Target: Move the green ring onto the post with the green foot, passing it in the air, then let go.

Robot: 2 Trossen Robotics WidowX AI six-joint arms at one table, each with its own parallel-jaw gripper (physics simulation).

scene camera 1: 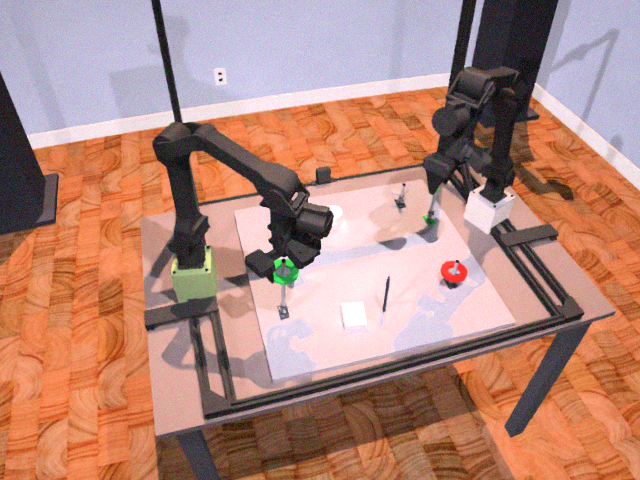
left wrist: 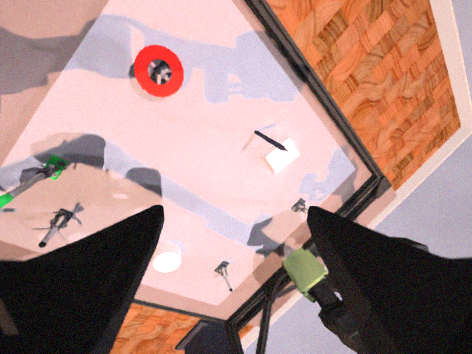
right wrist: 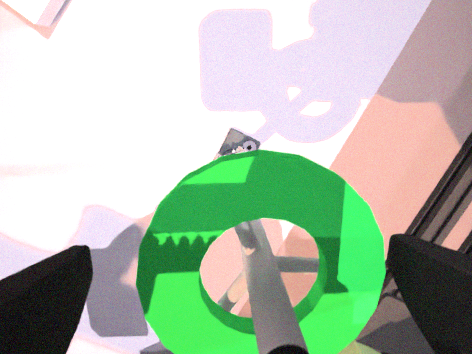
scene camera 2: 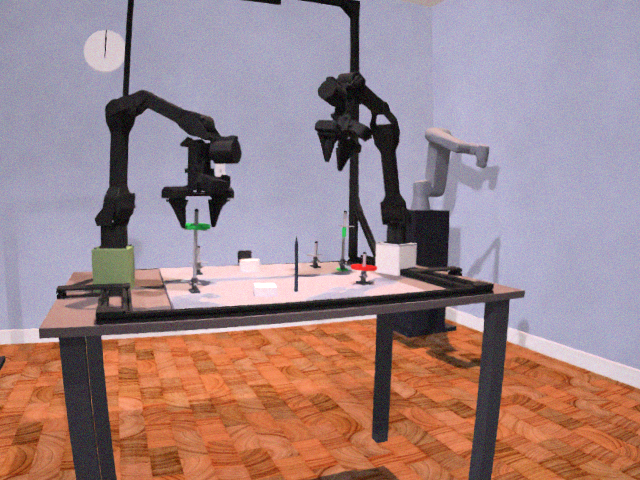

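Where they show: left gripper, fingertip midpoint: [scene camera 1: 437, 188] [left wrist: 237, 212] [scene camera 2: 333, 166]; right gripper, fingertip midpoint: [scene camera 1: 286, 272] [right wrist: 242, 254] [scene camera 2: 198, 227]; left arm's base, origin of the base link: [scene camera 1: 492, 194] [scene camera 2: 396, 242]; right arm's base, origin of the base link: [scene camera 1: 191, 259] [left wrist: 319, 288] [scene camera 2: 113, 247].
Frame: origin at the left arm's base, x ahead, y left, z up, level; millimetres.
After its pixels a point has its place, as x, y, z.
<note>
The green ring [scene camera 1: 285, 280] @[732, -29, 80] [scene camera 2: 204, 226] @[715, -23, 79] [right wrist: 362, 250] @[746, -46, 81] sits high on a tall grey post [scene camera 1: 283, 297] @[723, -60, -17] [scene camera 2: 195, 253] @[721, -58, 10] [right wrist: 275, 300] @[719, -50, 100]. My right gripper [scene camera 1: 289, 272] @[714, -53, 74] [scene camera 2: 200, 225] @[714, -53, 74] [right wrist: 242, 254] @[714, -53, 74] is open, pointing down, with its fingertips on either side of the ring at about its height. Contact cannot be told. The post with the green foot [scene camera 1: 433, 204] @[159, -92, -23] [scene camera 2: 343, 253] @[159, -93, -33] [left wrist: 30, 182] @[159, -93, -18] stands at the back right in the scene views, with a green band near its top. My left gripper [scene camera 2: 333, 165] @[366, 65, 235] [left wrist: 237, 212] @[366, 65, 235] is open and empty, high above the table; in scene camera 1 its fingertips are partly hidden.
A red ring [scene camera 1: 445, 272] @[324, 114, -36] [scene camera 2: 356, 267] @[334, 127, -38] [left wrist: 159, 90] @[304, 97, -37] sits on a short post at the right. A thin black rod [scene camera 1: 386, 294] @[513, 86, -17] [scene camera 2: 296, 263] @[512, 86, -16] stands near a white block [scene camera 1: 354, 315] @[591, 60, -68] [scene camera 2: 265, 288] @[608, 83, -70]. Another post [scene camera 1: 401, 198] @[186, -198, -56] [scene camera 2: 315, 253] @[185, -200, -40] and a white round object [scene camera 1: 334, 212] @[399, -268, -53] [left wrist: 167, 261] @[404, -272, -53] stand farther back.
</note>
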